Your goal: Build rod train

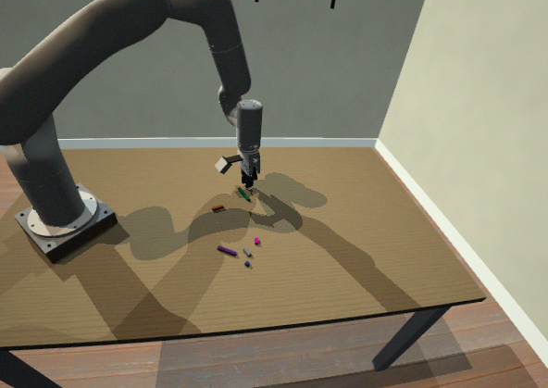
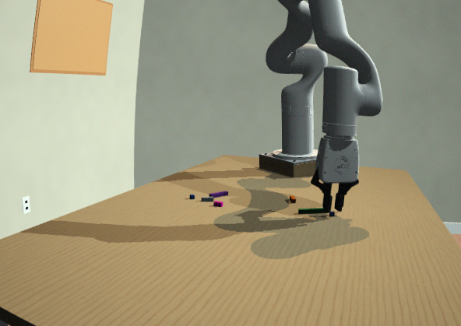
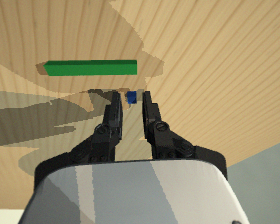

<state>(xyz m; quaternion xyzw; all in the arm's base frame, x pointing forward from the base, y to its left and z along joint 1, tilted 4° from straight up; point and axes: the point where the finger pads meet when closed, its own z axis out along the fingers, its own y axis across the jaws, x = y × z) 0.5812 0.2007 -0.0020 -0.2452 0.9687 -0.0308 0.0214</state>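
Now: hand 20 mm past the green rod, 50 mm to the left of it and 30 mm above it. From my hand the other things lie so: grey rod 10 mm behind, 320 mm to the right, 30 mm below; orange rod 110 mm behind, 120 mm to the right, 30 mm below; magenta rod 20 mm ahead, 280 mm to the right, 30 mm below.
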